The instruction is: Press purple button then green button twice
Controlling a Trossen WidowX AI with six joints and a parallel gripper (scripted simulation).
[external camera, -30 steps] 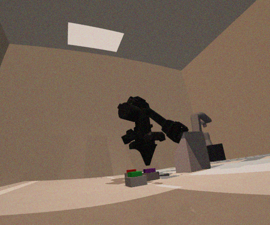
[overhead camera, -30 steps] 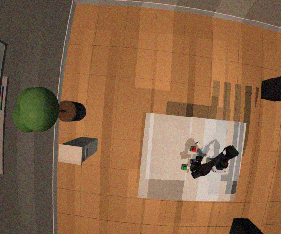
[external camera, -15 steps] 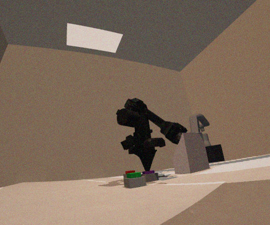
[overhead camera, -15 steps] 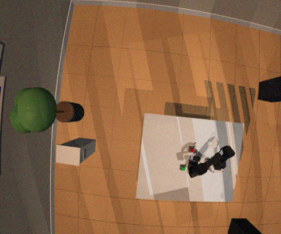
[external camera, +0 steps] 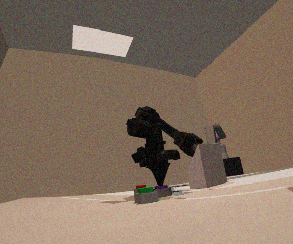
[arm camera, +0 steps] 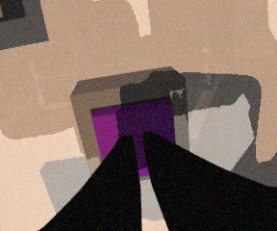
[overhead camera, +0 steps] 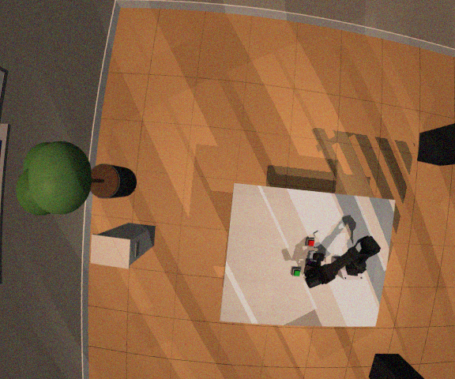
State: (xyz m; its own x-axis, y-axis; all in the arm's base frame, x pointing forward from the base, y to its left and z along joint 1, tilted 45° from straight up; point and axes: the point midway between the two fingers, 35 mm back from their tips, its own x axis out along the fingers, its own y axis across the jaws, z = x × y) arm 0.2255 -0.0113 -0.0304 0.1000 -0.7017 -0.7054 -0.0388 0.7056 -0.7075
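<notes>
Right now my gripper tip is 1 cm above the purple button. Round my gripper tip: red button 13 cm to the right, 2 cm ahead; then green button 8 cm ahead, 7 cm to the left.
</notes>
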